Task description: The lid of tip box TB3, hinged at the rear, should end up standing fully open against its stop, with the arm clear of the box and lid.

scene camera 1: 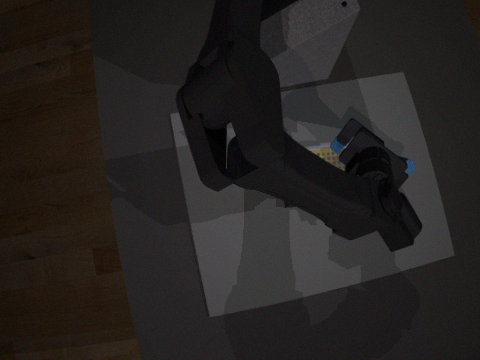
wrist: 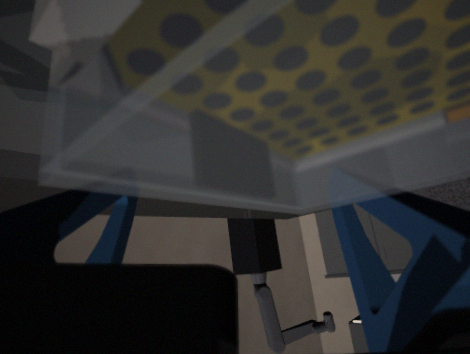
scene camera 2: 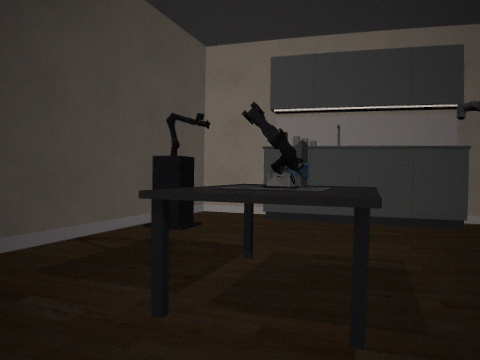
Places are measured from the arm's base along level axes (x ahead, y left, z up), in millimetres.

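Pixels of known places: gripper, fingertip midpoint: [scene camera 1: 371,143] [scene camera 2: 301,177].
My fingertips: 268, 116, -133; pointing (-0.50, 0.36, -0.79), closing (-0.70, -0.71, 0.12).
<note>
Ahead of a thing's pixels: the offset from my fingertips to its top centre, as dx, dy, dz. "*": to the spot under its first point. Level surfaces: height alone.
Tip box TB3 {+37, -97, +24} [scene camera 1: 328,157] [scene camera 2: 280,179] is pale, with a yellow perforated rack [wrist: 324,58] inside. In scene camera 1 the arm hides most of it. Its clear lid {* +68, -42, +24} [wrist: 150,194] crosses the wrist view in front of the rack, with its rim at the level of the fingertips. The lid's angle and whether the fingers touch it cannot be told. My gripper [scene camera 1: 373,156] [wrist: 233,178] is open, its blue fingers wide apart with nothing gripped. It is beside the box, close to the lid's rim; the fingertips show faintly through the clear plastic.
The black arm [scene camera 1: 325,185] reaches over the pale mat {dz -53} [scene camera 1: 425,210] on the dark table {dz -59} [scene camera 2: 250,195]. A grey speckled block [scene camera 1: 317,30] stands near the arm's base. Another arm [scene camera 2: 173,132] stands on a black pedestal [scene camera 2: 172,185] beyond the table, with grey kitchen cabinets [scene camera 2: 370,180] behind.
</note>
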